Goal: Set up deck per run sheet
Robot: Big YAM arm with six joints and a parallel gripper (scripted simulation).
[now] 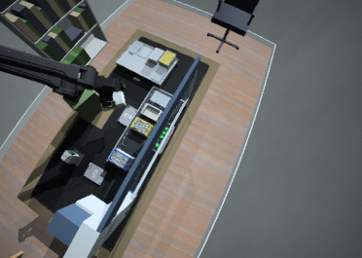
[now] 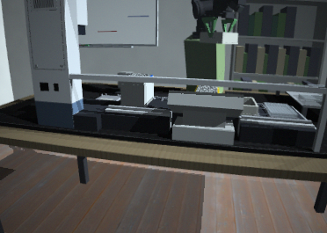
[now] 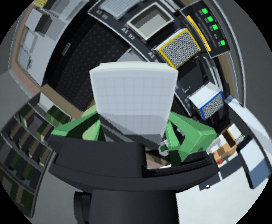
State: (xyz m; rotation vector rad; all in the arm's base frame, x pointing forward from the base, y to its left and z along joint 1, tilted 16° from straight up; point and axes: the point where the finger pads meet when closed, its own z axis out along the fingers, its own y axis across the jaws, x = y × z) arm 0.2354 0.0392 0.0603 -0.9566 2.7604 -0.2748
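The sealed block lies 10 mm below my hand. The rest, counted from my hand: reservoir: 180 mm ahead, 70 mm to the left, 240 mm below; then blue tip rack: 120 mm ahead, 300 mm to the right, 180 mm below; then yellow tip rack: 160 mm ahead, 50 mm to the right, 200 mm below.
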